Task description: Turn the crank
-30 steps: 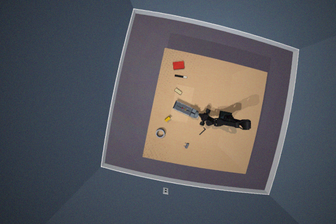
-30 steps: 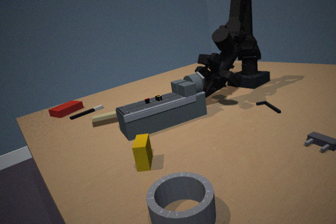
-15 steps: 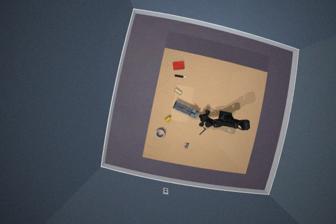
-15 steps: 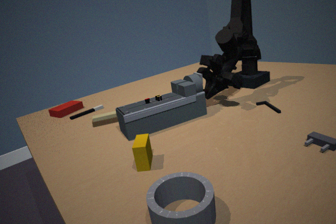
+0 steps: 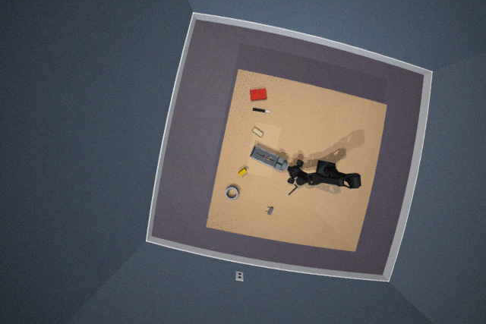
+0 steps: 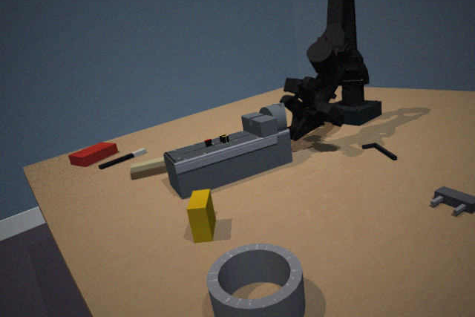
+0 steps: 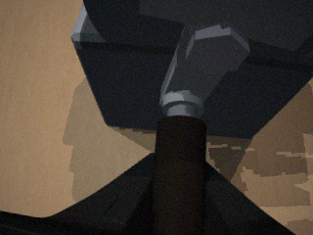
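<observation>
My gripper tip is 200 mm short of the red pointer, 50 mm below it and 20 mm to the left of it. Round my gripper tip: black hex key 140 mm to the left, 130 mm behind, 30 mm below; yellow block 300 mm ahead, 150 mm to the left, 10 mm below; black crank handle 20 mm behind, 20 mm above.
</observation>
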